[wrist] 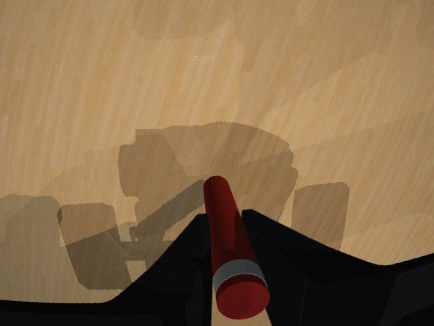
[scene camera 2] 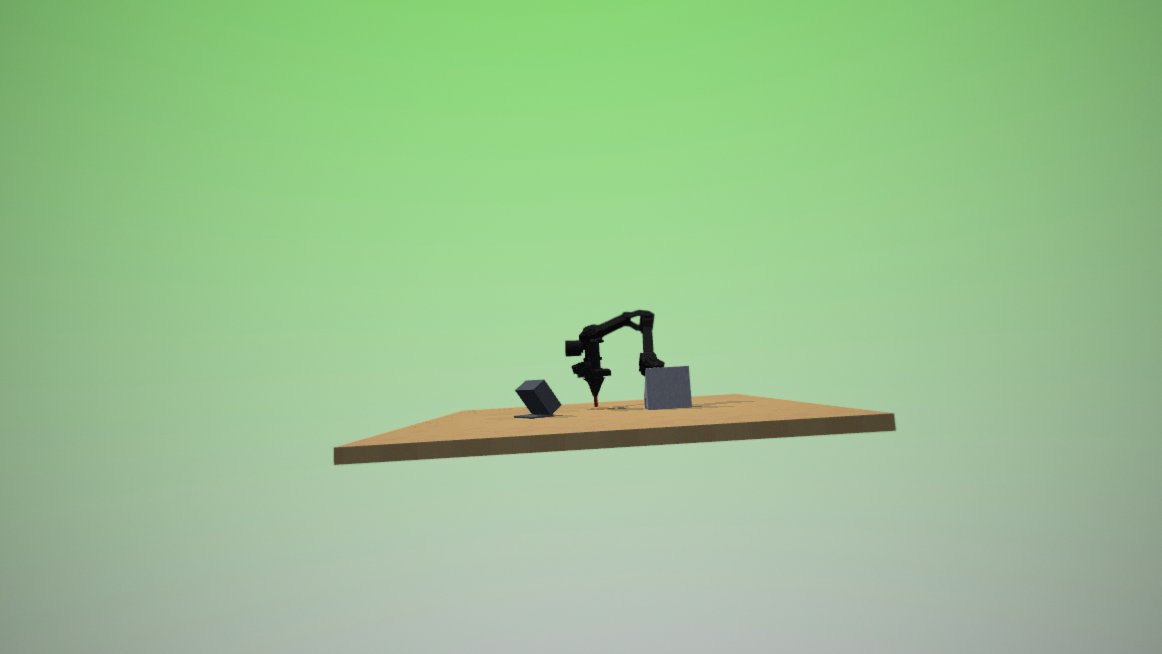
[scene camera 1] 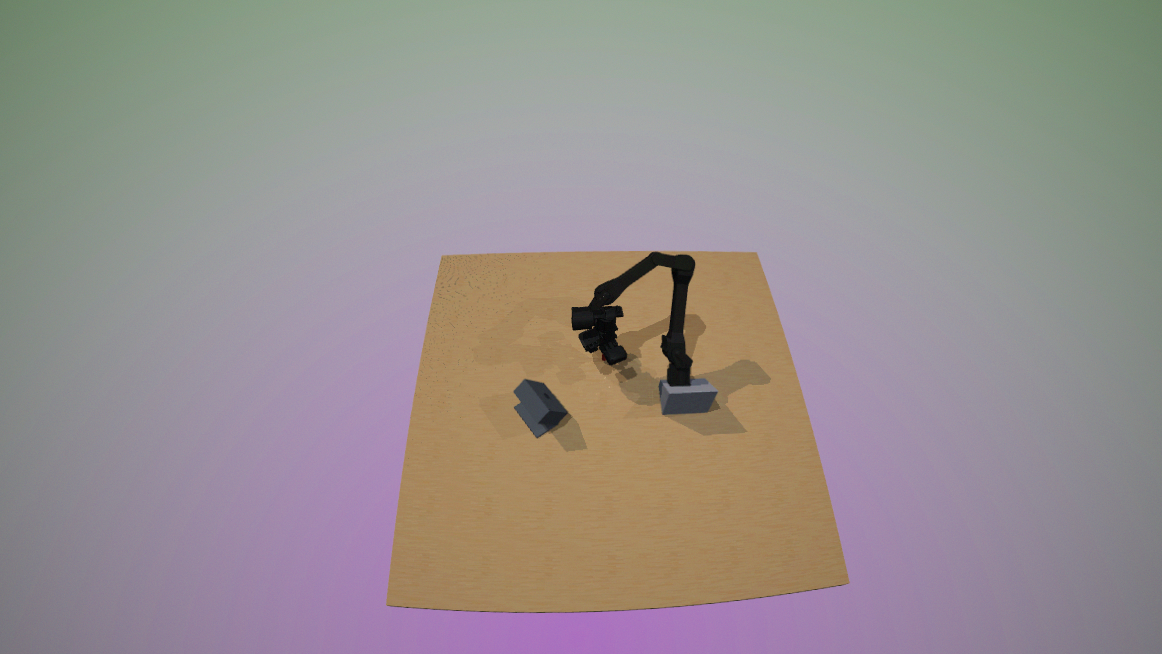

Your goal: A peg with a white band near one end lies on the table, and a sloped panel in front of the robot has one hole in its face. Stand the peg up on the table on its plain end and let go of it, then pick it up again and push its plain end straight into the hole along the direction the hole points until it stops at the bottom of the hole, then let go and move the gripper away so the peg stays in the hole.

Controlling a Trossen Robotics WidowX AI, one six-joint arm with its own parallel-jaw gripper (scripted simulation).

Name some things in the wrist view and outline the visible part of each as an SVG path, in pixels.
The gripper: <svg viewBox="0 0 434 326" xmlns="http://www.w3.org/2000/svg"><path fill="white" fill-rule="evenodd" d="M208 214L194 216L184 232L177 236L160 259L126 287L125 291L121 291L120 295L108 300L107 303L33 303L0 300L0 326L210 326L213 270L210 259L212 243ZM242 211L246 236L260 264L258 267L261 268L268 283L266 287L270 293L270 301L266 313L272 326L434 326L434 252L406 262L378 266L347 255L346 252L343 254L334 248L324 246L317 240L308 239L308 236L298 234L292 228L286 227L285 224L282 226L281 223L256 210Z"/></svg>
A red peg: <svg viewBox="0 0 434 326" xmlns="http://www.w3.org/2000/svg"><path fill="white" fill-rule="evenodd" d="M210 176L204 183L205 214L209 216L210 243L212 243L210 259L212 259L214 297L216 297L218 311L222 315L233 320L249 319L249 317L258 315L258 313L268 307L270 301L270 293L268 287L266 287L268 283L266 283L261 268L258 267L260 264L258 264L252 244L250 244L248 236L246 236L246 228L244 222L242 222L241 214L238 211L236 200L233 198L228 180L222 178L222 176Z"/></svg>
